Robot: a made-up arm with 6 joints.
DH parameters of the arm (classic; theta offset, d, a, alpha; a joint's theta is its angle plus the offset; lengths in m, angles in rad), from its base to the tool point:
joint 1: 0 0.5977 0.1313 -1.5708
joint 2: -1.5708 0 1.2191 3.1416
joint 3: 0 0 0.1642 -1.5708
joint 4: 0 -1.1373 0 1.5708
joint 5: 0 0 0 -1.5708
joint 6: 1.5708 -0.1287 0 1.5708
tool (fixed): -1.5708 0 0 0
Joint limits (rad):
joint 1: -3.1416..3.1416
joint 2: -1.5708..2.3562
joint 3: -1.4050..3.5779
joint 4: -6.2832..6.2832
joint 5: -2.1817..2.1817
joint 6: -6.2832..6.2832
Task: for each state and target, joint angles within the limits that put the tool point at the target. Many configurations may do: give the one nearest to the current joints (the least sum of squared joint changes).
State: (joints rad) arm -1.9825 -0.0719 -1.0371 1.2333 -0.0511 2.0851
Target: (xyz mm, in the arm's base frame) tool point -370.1 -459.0 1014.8
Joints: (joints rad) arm -2.2244 -0.5760 -1.1957 1.2318 -0.1218 2.0851
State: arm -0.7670 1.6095 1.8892 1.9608 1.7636 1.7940
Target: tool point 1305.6 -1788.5 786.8
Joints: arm -0.9913 1.9057 2.3610 1.9338 1.9182 1.7940
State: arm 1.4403 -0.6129 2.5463 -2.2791 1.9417 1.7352
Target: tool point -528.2 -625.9 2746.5
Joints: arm 0.7619 -0.2792 1.7874 -2.3816 1.4777 1.7352
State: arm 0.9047 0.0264 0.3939 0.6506 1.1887 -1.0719
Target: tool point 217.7 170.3 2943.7
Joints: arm 0.4775 -0.2199 0.7938 0.4638 1.0956 -1.0719
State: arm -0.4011 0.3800 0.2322 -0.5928 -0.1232 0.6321
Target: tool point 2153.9 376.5 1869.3
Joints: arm 0.1719 0.7595 0.9419 -0.5959 -0.0333 0.6321
